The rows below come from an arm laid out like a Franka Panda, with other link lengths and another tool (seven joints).
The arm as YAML. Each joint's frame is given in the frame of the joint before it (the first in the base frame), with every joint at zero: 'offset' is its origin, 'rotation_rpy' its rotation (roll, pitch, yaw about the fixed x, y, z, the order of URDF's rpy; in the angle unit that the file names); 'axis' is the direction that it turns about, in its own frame. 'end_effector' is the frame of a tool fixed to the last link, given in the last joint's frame.
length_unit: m
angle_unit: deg
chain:
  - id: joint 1
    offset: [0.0, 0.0, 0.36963]
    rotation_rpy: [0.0, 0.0, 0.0]
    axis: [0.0, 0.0, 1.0]
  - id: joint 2
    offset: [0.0, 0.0, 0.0]
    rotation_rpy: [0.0, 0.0, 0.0]
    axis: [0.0, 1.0, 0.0]
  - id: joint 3
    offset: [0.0, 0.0, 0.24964]
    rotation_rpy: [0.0, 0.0, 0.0]
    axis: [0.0, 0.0, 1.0]
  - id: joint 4
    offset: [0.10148, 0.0, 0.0]
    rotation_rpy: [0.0, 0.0, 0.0]
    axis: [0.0, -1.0, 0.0]
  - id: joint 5
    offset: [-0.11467, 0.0, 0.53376]
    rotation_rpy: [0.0, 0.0, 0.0]
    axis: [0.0, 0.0, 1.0]
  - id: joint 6
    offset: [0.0, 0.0, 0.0]
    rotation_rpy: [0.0, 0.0, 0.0]
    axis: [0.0, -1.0, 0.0]
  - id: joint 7
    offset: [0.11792, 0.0, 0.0]
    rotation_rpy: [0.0, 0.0, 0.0]
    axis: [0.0, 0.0, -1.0]
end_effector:
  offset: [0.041, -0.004, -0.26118]
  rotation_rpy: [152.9, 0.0, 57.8]
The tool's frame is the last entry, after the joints.
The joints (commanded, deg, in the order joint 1, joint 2, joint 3, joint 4, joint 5, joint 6, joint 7), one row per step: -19.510 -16.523 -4.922 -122.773 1.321 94.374 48.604; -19.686 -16.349 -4.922 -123.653 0.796 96.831 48.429; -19.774 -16.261 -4.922 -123.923 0.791 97.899 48.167; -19.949 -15.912 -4.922 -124.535 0.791 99.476 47.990; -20.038 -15.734 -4.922 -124.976 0.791 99.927 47.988; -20.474 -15.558 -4.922 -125.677 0.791 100.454 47.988; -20.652 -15.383 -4.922 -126.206 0.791 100.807 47.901; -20.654 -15.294 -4.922 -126.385 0.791 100.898 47.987; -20.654 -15.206 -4.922 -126.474 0.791 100.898 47.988; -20.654 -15.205 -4.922 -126.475 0.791 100.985 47.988
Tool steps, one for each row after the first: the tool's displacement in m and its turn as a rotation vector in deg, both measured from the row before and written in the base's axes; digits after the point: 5 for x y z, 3 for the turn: 0.00466 -0.00674 -0.00773 -1.034 -1.083 0.066; 0.00296 -0.00240 -0.00229 -0.271 -0.667 0.138; 0.00254 -0.00333 -0.00822 -0.265 -0.564 -0.044; -0.00109 -0.00058 -0.00622 0.055 0.159 -0.093; -0.00412 -0.00357 -0.00895 0.132 0.324 -0.439; -0.00258 -0.00094 -0.00731 0.147 0.315 -0.093; -0.00083 0.00036 -0.00285 0.056 0.172 -0.086; -0.00066 0.00032 -0.00200 0.069 0.163 0.001; 0.00038 -0.00019 0.00012 -0.037 -0.077 -0.003
